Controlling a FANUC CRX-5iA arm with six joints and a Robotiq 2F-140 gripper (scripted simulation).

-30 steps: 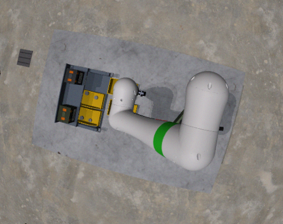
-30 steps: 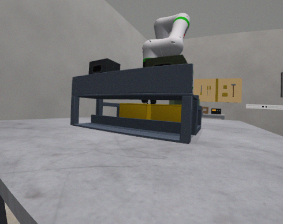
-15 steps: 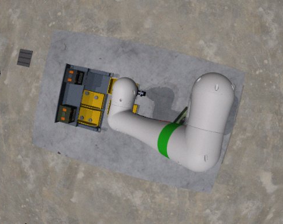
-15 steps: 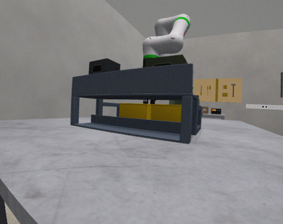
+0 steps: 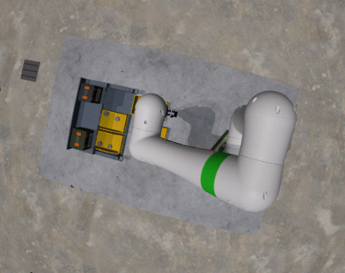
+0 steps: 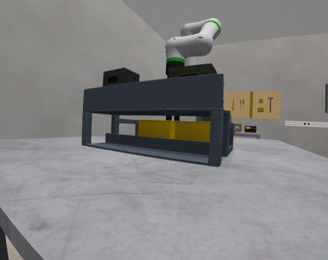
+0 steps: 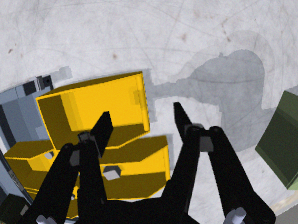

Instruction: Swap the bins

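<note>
The grey part lies 12 cm ahead of my hand, 9 cm to the left of it and 9 cm below it. Round my hand: dark shelf: 31 cm ahead, 6 cm to the left, 4 cm below; black box: 36 cm ahead, 6 cm to the right, 6 cm above.
</note>
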